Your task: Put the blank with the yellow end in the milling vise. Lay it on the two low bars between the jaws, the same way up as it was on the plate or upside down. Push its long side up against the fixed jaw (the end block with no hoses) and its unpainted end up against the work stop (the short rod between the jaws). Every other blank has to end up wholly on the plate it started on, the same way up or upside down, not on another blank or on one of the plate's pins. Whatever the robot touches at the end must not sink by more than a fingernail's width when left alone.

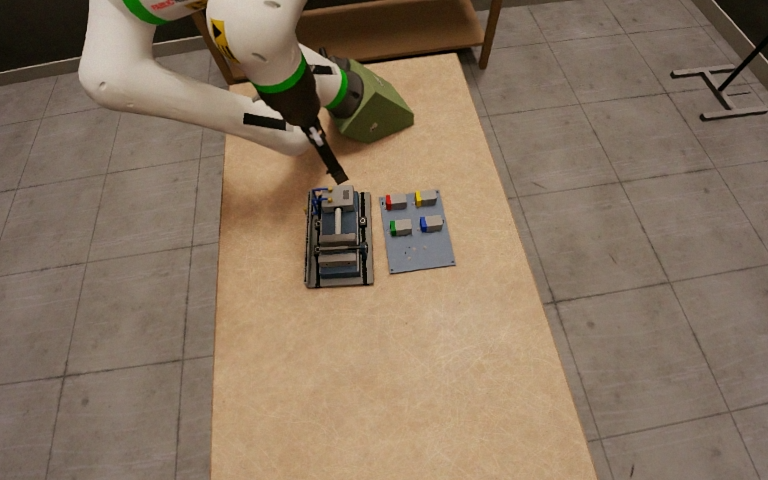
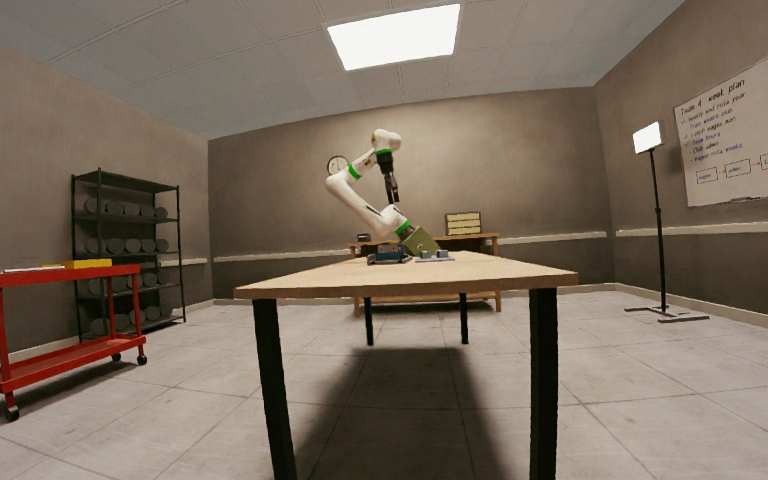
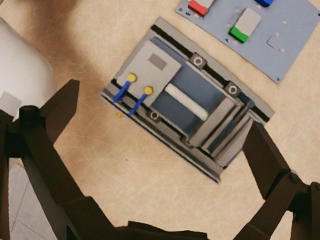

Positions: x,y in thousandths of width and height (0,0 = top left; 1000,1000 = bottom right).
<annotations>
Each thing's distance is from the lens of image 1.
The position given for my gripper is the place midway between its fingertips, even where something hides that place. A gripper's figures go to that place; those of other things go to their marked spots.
my gripper (image 1: 429,324): 86 cm
blue-grey plate (image 1: 571,528): 107 cm
</annotations>
